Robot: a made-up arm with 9 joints. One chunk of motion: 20 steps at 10 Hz.
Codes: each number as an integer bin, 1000 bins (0 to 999) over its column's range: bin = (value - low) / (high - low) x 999, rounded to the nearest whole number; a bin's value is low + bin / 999 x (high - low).
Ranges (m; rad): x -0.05..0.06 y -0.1..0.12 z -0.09..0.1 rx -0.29..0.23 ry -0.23..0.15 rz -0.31..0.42
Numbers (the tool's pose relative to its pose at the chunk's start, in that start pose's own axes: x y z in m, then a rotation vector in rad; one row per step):
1: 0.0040 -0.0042 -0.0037 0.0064 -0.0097 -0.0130
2: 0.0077 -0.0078 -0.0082 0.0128 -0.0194 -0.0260
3: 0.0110 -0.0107 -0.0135 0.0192 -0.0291 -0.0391
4: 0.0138 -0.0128 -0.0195 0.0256 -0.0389 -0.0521
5: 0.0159 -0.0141 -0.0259 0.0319 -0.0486 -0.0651
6: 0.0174 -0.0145 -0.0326 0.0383 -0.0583 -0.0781
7: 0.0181 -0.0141 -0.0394 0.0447 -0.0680 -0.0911
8: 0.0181 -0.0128 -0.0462 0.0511 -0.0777 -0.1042
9: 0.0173 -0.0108 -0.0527 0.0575 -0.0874 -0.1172
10: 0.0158 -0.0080 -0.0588 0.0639 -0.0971 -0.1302
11: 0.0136 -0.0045 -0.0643 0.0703 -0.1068 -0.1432
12: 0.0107 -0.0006 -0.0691 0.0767 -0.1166 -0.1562
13: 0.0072 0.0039 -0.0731 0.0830 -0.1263 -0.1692
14: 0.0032 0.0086 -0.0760 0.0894 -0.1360 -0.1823
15: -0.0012 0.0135 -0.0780 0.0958 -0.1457 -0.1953
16: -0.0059 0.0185 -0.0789 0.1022 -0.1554 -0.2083
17: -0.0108 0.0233 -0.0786 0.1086 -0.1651 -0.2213
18: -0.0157 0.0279 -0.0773 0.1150 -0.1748 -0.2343
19: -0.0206 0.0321 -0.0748 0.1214 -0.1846 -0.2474
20: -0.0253 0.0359 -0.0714 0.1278 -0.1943 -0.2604
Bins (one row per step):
1: 490 435 454 569 579 406
2: 524 419 430 582 554 389
3: 554 406 402 594 528 371
4: 579 396 371 606 502 353
5: 598 390 337 618 477 335
6: 612 388 302 631 451 317
7: 618 390 266 643 426 300
8: 618 396 230 655 400 282
9: 611 405 196 668 375 264
10: 598 418 164 680 349 246
11: 578 434 135 692 324 228
12: 551 451 110 704 298 210
13: 519 472 89 717 273 193
14: 483 493 74 729 247 175
15: 443 515 63 741 222 157
16: 401 538 58 753 196 139
17: 356 560 60 766 171 121
18: 312 581 67 778 145 104
19: 267 600 80 790 119 86
20: 224 617 98 803 94 68

